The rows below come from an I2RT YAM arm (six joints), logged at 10 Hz.
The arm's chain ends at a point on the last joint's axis. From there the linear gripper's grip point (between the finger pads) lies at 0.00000 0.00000 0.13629 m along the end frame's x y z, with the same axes.
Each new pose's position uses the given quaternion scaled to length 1; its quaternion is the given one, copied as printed.
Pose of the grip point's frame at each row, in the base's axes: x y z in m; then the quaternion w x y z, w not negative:
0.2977 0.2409 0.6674 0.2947 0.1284 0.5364 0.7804
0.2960 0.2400 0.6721 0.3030 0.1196 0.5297 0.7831
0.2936 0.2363 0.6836 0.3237 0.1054 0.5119 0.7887
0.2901 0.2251 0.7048 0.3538 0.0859 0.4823 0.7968
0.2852 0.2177 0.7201 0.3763 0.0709 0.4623 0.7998
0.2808 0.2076 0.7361 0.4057 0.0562 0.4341 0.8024
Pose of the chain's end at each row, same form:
0.2273 0.1371 0.6140 0.2947 0.1284 0.5364 0.7804
0.2267 0.1368 0.6162 0.3030 0.1196 0.5297 0.7831
0.2258 0.1355 0.6218 0.3237 0.1054 0.5119 0.7887
0.2249 0.1286 0.6339 0.3538 0.0859 0.4823 0.7968
0.2223 0.1242 0.6434 0.3763 0.0709 0.4623 0.7998
0.2205 0.1189 0.6520 0.4057 0.0562 0.4341 0.8024

